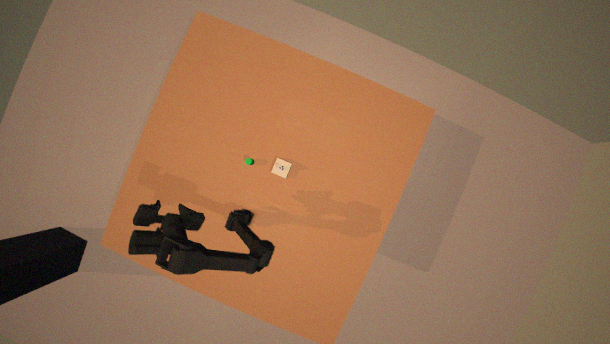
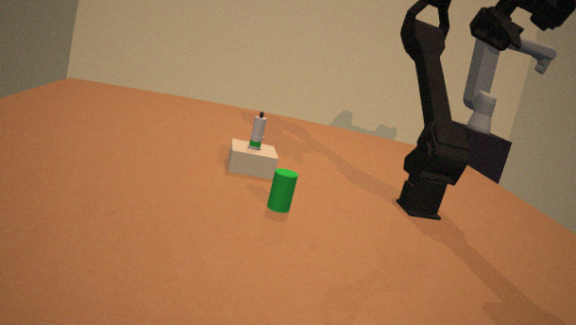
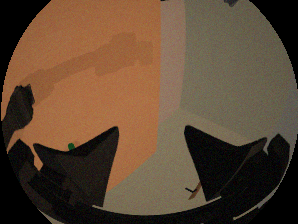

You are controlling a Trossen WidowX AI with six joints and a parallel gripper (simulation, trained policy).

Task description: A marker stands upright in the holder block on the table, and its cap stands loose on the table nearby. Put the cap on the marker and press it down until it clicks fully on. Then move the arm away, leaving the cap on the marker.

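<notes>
Now: gripper tip 290 mm above the green cap, 220 mm short of it and 120 mm to the left of it. The rest, counted from my gripper tip: holder block: 290 mm below, 270 mm to the right, 250 mm ahead.
</notes>
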